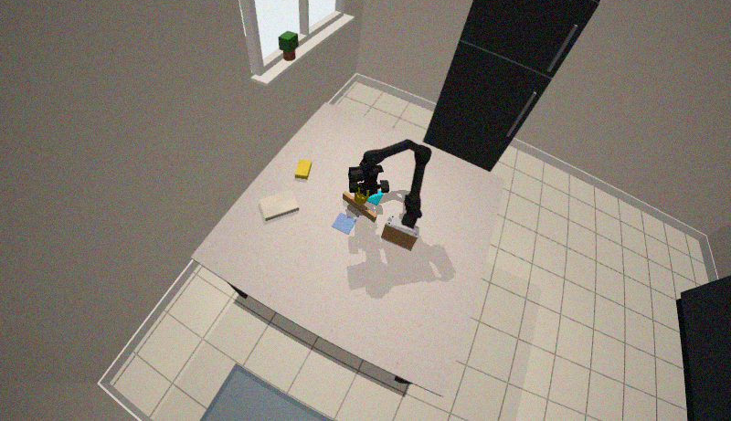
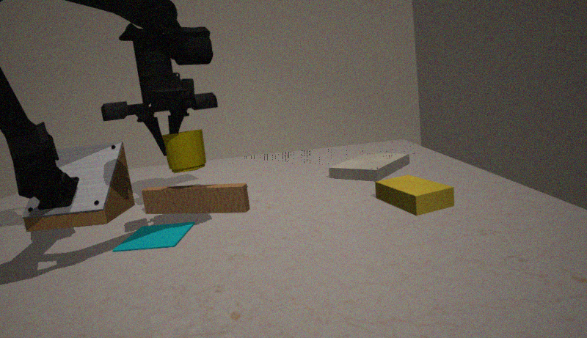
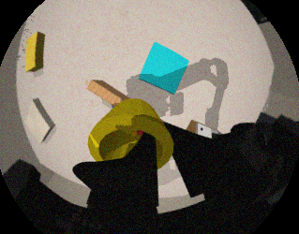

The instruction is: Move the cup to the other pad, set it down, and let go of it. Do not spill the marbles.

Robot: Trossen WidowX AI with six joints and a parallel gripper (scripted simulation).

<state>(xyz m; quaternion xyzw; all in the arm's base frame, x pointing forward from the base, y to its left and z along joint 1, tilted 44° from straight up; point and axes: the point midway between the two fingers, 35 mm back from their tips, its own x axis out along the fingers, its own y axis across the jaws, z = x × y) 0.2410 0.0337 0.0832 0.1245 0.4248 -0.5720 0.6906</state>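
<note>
Now: gripper tip 12 cm above the cyan pad, 9 cm to the left of it and 1 cm past it. Round my gripper tip: wooden bar (10 cm below, 2 cm to the left, 2 cm ahead); yellow cup (2 cm ahead, 1 cm to the left).
</note>
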